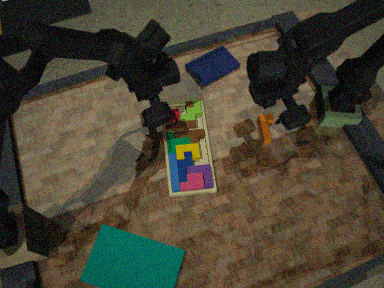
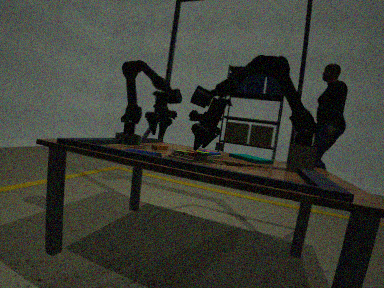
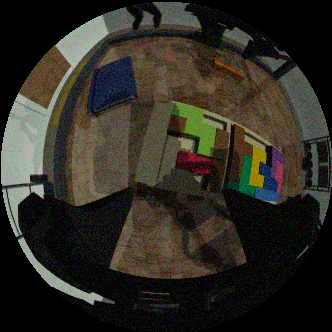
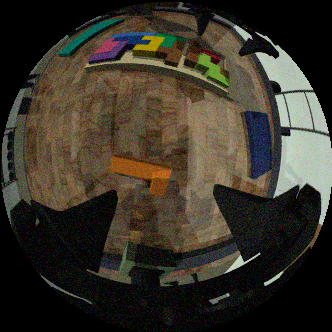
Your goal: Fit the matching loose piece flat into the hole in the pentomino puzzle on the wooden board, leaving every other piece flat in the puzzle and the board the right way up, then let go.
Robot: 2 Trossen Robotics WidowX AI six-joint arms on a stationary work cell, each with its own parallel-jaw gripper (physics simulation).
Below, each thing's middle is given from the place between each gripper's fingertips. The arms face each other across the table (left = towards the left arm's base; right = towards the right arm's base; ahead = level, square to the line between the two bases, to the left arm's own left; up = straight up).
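Labels:
Orange piece (image 4: 158, 173) 3 cm behind my right hand, 6 cm below. From my right hand as well: wooden puzzle board (image 1: 204, 148) 2 cm ahead, 22 cm to the left, 6 cm below; lime piece (image 3: 204, 134) 9 cm ahead, 17 cm to the left, 5 cm below; teal sheet (image 1: 115, 251) 20 cm behind, 45 cm to the left, 6 cm below.
My left hand: 7 cm to the left of the lime piece, 3 cm past it, 3 cm above it. Counted from my left hand: orange piece 24 cm to the right, 15 cm behind, 4 cm below; wooden puzzle board 2 cm to the right, 10 cm behind, 4 cm below; teal sheet 21 cm to the left, 33 cm behind, 4 cm below.

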